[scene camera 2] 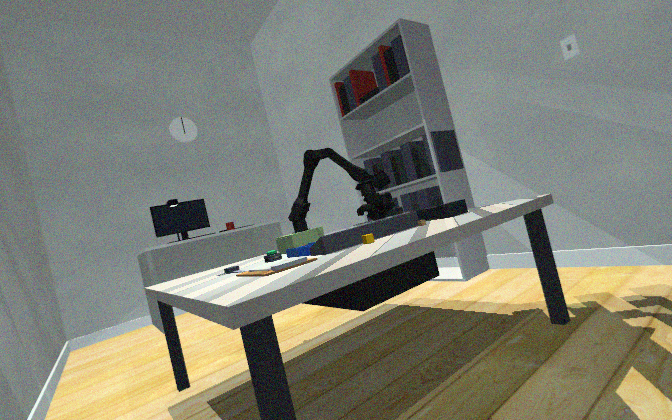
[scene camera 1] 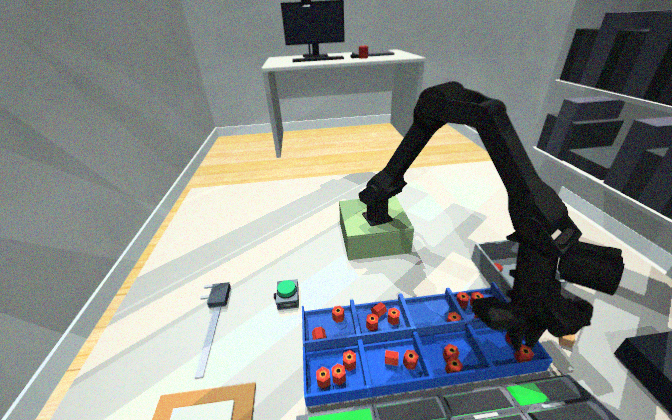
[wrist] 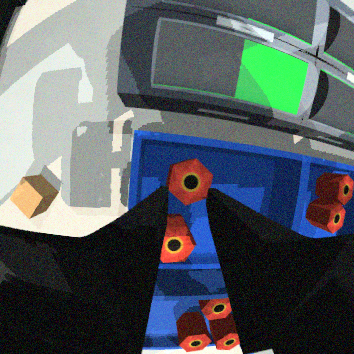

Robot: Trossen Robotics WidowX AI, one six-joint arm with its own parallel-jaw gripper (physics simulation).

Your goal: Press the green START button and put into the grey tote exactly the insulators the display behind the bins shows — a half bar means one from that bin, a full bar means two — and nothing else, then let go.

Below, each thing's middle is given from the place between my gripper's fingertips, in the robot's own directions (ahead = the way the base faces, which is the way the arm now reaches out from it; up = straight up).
Right now the display [scene camera 2: 327, 244] is 20 cm to the right of my hand and 6 cm ahead of it. Also, from my hand: caliper-like tool [scene camera 1: 219, 293] 57 cm to the right, 28 cm behind, 2 cm below; then wooden-framed board [scene camera 1: 244, 394] 58 cm to the right, 2 cm below, 2 cm behind.
